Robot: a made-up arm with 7 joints. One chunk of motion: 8 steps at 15 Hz.
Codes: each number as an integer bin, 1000 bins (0 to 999) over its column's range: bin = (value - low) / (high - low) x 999, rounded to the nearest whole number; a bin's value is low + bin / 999 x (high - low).
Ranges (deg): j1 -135..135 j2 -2.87..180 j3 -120.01..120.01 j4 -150..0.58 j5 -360.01..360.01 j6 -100.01..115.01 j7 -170.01..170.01
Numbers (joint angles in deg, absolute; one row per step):
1: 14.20 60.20 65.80 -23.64 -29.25 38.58 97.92
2: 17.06 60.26 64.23 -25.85 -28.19 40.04 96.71
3: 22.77 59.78 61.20 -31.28 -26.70 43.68 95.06
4: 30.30 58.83 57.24 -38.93 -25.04 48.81 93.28
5: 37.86 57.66 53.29 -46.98 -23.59 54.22 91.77
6: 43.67 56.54 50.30 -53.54 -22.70 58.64 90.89
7: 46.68 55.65 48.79 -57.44 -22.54 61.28 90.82
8: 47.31 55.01 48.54 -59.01 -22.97 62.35 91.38
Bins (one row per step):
1: 552 345 773 838 459 644 787
2: 563 345 767 824 460 651 784
3: 584 342 754 788 462 668 779
4: 612 337 738 737 465 691 774
5: 640 331 721 683 467 717 769
6: 661 325 709 640 468 737 767
7: 672 320 703 614 468 749 766
8: 675 316 702 604 468 754 768

